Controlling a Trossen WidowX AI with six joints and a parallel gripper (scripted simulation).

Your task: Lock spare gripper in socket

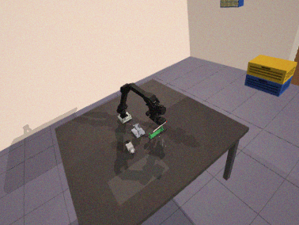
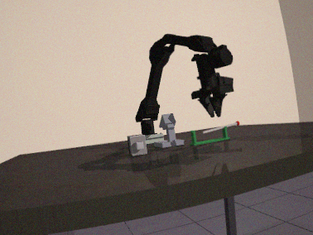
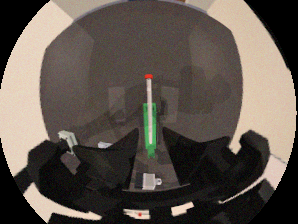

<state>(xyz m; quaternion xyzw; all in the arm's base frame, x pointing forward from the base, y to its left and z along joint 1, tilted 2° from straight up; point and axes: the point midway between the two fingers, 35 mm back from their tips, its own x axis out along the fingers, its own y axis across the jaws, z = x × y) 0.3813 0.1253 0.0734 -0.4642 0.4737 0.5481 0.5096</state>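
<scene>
The green rack is 60 mm below my gripper tip and 30 mm to the right of it. The rest, counted from my gripper tip: grey mount (130 mm to the right, 110 mm behind, 30 mm below); then spare gripper (280 mm to the right, 50 mm below).
</scene>
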